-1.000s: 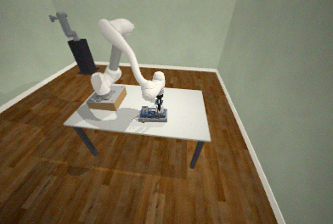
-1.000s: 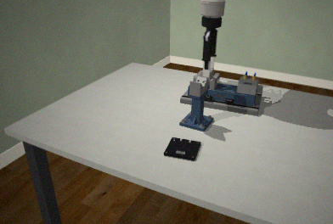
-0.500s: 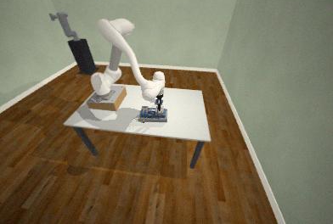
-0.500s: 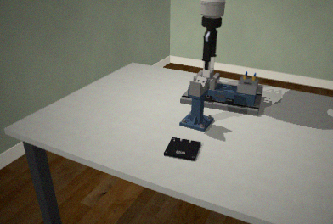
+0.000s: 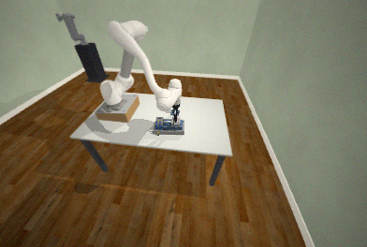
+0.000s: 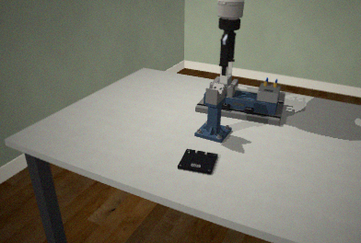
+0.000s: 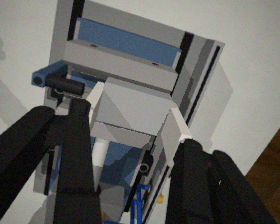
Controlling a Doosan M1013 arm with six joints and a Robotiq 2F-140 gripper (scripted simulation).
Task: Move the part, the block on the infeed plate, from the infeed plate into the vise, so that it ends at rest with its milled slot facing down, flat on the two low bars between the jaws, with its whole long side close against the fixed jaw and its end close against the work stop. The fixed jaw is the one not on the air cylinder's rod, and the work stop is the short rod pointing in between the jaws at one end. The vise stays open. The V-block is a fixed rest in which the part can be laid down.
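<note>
Right now my hand is 30 mm above the part. Also, from my hand: cylinder rod 90 mm behind, 50 mm below, 10 mm to the left; fixed jaw 50 mm below, 30 mm ahead, 20 mm to the left; work stop 70 mm to the left, 30 mm below, 10 mm behind.
</note>
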